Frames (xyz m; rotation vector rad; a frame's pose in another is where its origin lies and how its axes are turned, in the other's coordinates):
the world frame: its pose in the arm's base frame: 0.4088 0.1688 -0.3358 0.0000 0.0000 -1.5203
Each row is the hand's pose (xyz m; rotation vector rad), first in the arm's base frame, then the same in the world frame.
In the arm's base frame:
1: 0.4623 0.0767 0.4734 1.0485 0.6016 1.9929
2: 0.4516 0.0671 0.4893 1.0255 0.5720 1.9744
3: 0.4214 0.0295 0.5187 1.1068 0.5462 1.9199
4: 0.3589 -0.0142 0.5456 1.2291 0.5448 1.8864
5: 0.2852 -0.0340 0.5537 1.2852 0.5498 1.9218
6: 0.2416 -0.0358 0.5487 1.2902 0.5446 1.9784
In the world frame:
1: 0.0947 0.0488 0.8092 -0.3697 -1.2399 -2.2836
2: 0.1037 0.0376 0.8251 -0.3787 -1.2164 -2.3239
3: 0.1398 0.0056 0.8545 -0.4678 -1.2728 -2.3203
4: 0.1802 -0.0591 0.8814 -0.5627 -1.3557 -2.2553
5: 0.1963 -0.1337 0.8895 -0.5884 -1.3673 -2.1848
6: 0.1959 -0.1773 0.8845 -0.5821 -1.3349 -2.1425

